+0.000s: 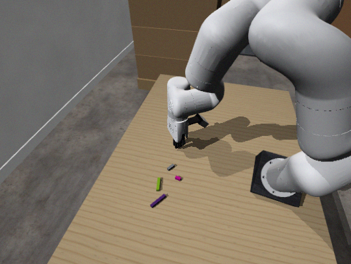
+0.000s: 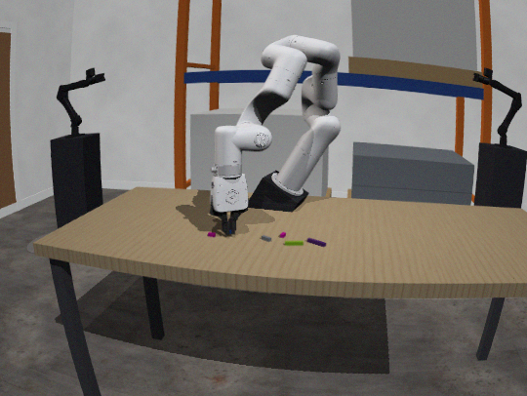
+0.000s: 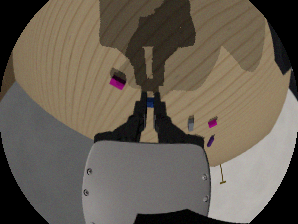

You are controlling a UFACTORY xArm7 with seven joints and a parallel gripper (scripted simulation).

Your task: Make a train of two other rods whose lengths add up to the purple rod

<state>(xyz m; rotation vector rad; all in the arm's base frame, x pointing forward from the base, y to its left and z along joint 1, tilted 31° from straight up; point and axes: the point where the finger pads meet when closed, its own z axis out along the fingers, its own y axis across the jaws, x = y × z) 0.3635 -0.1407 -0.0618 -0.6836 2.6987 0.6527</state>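
The lime rod lies 50 mm ahead of my hand, 190 mm to the left of it and 30 mm below it. Also, from my hand: grey rod: 10 mm ahead, 110 mm to the left, 30 mm below; then blue rod: 20 mm below; then purple rod: 40 mm ahead, 250 mm to the left, 30 mm below.
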